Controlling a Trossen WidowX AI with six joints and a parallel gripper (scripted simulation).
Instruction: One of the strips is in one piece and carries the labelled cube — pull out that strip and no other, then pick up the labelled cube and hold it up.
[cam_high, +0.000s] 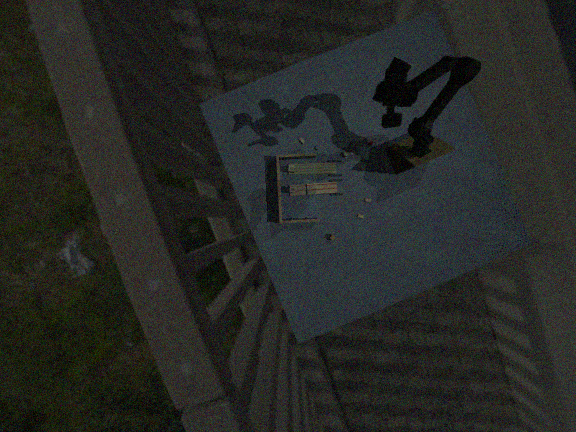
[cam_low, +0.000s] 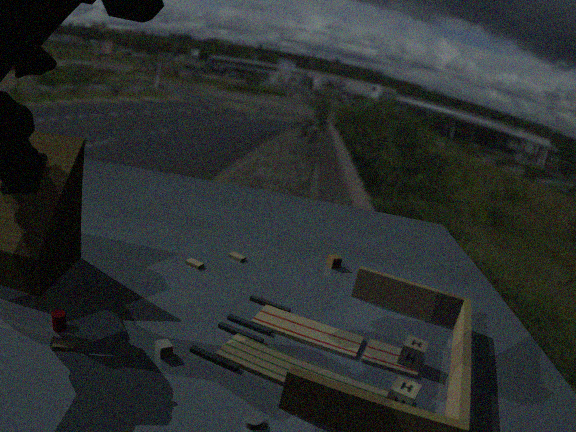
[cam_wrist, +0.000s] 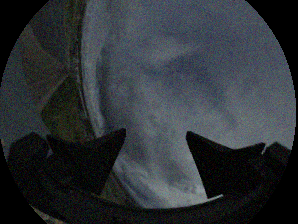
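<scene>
Right now the white cube is 480 mm below my gripper tip, 60 mm ahead of it and 10 mm to the right of it. From my gripper tip the other things lie so: red cylinder: 480 mm below, 70 mm behind, 10 mm to the left.
</scene>
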